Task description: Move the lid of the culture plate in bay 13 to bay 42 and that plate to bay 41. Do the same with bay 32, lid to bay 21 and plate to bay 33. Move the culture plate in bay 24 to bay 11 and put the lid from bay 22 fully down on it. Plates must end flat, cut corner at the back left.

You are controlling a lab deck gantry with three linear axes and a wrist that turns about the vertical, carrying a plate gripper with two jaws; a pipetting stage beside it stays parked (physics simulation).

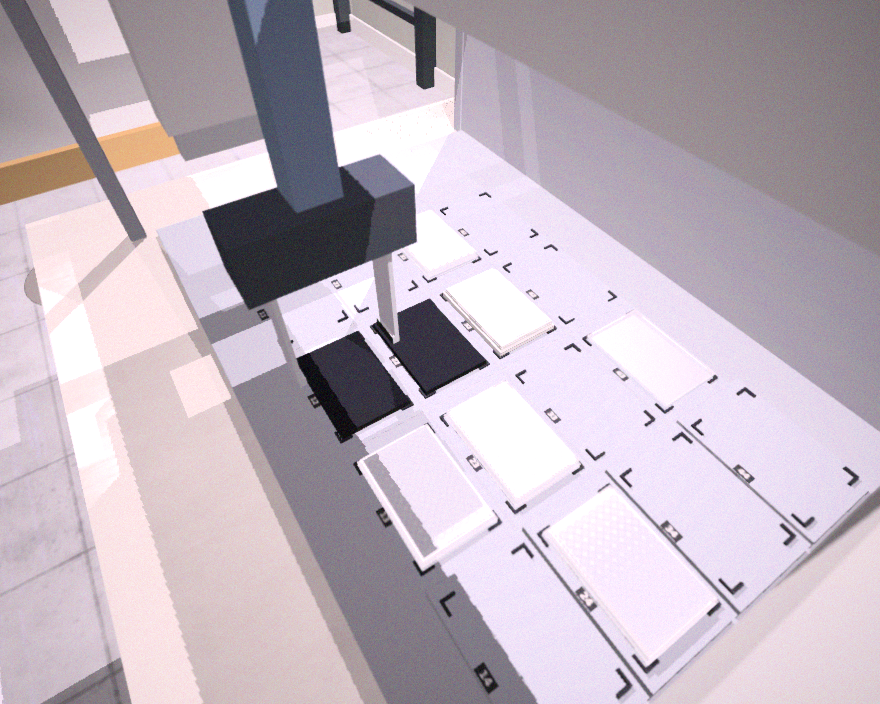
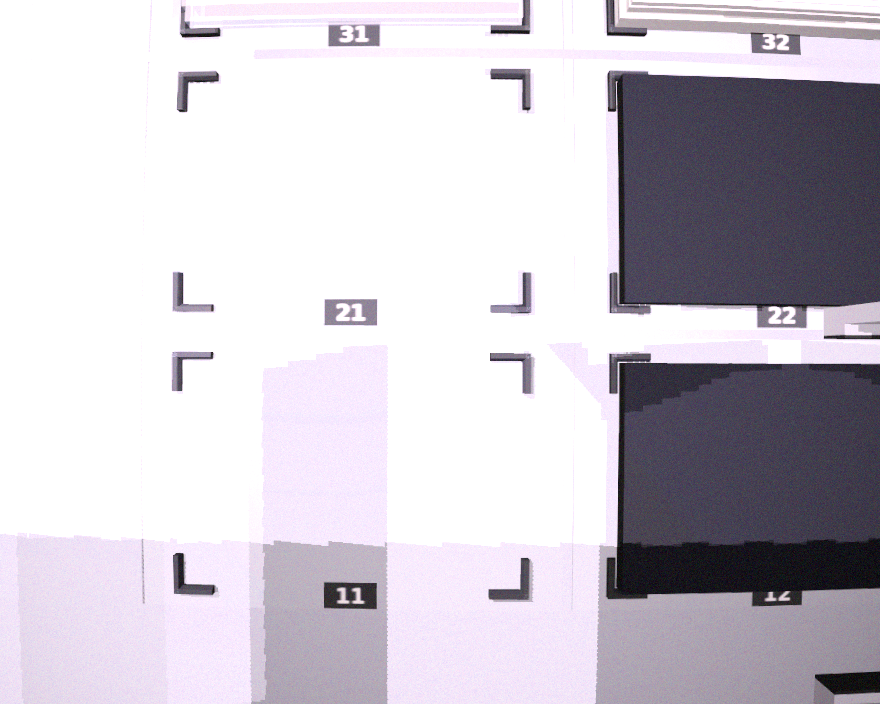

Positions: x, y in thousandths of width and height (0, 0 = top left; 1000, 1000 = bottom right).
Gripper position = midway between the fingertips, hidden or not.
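There's a black lid (image 2: 846, 272) and another black lid (image 2: 832, 678), and I can see a white lid (image 1: 754, 525) as well, though in image 2 the white lid is out of frame. My gripper (image 1: 391, 501) is there too.
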